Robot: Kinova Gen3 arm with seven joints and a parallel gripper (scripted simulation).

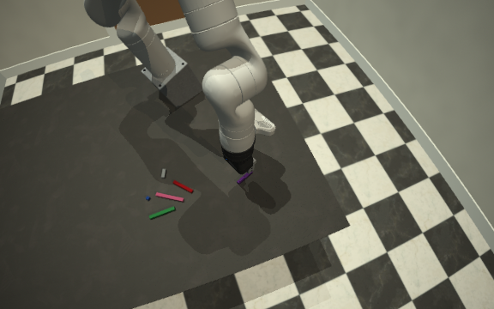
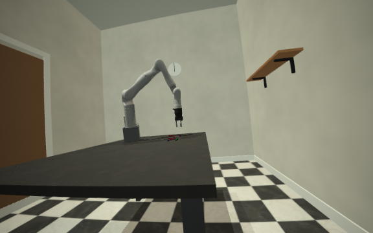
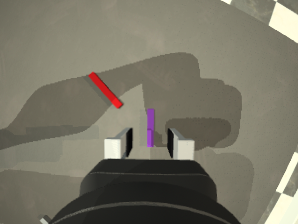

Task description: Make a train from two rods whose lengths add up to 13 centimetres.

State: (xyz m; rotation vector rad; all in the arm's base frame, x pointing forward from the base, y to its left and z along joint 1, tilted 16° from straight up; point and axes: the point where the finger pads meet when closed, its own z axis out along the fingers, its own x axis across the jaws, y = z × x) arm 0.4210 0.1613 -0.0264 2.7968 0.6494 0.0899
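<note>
My gripper is now 240 mm to the left of the pink rod, 100 mm above it and 10 mm past it. The rest, counted from my hand: green rod (270 mm to the right, 100 mm below, 40 mm ahead); short grey rod (250 mm to the right, 100 mm below, 90 mm behind); purple rod (100 mm below).
</note>
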